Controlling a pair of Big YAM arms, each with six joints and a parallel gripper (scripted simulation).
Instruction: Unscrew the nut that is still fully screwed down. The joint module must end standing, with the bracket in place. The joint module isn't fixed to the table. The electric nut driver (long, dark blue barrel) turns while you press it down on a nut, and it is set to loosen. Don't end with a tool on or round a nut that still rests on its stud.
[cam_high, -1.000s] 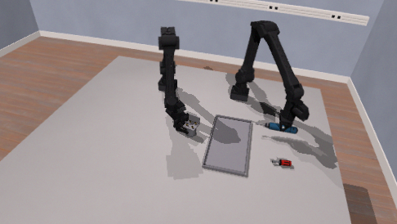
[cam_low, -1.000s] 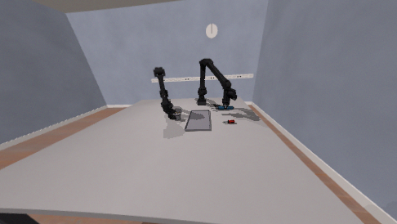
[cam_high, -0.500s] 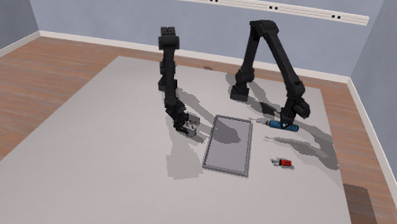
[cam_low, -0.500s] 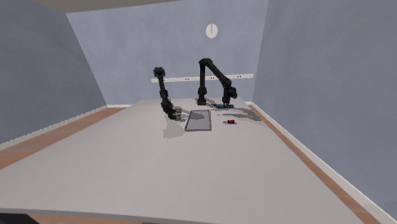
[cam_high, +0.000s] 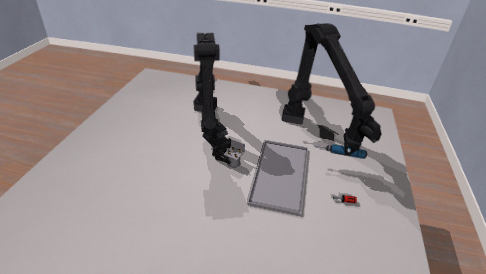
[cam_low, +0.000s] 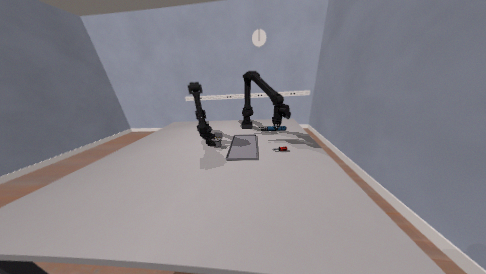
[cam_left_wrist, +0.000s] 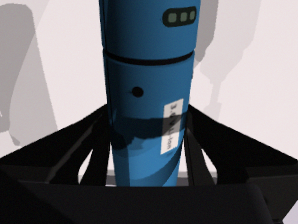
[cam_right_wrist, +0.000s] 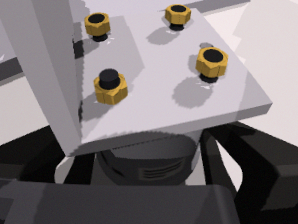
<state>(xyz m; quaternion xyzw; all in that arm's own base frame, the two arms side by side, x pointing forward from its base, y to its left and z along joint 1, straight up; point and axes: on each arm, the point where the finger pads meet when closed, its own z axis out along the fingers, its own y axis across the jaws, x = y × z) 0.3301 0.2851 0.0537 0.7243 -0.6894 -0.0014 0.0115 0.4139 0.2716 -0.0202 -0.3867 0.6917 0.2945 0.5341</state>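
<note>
Now: the grey bracket 50 mm above my right hand. Also, from my right hand: flat grey tray (220 mm to the left, 30 mm ahead, 20 mm below); nut (50 mm above, 20 mm to the right, 10 mm ahead); grey tip (380 mm to the left, 80 mm behind, 80 mm above).
</note>
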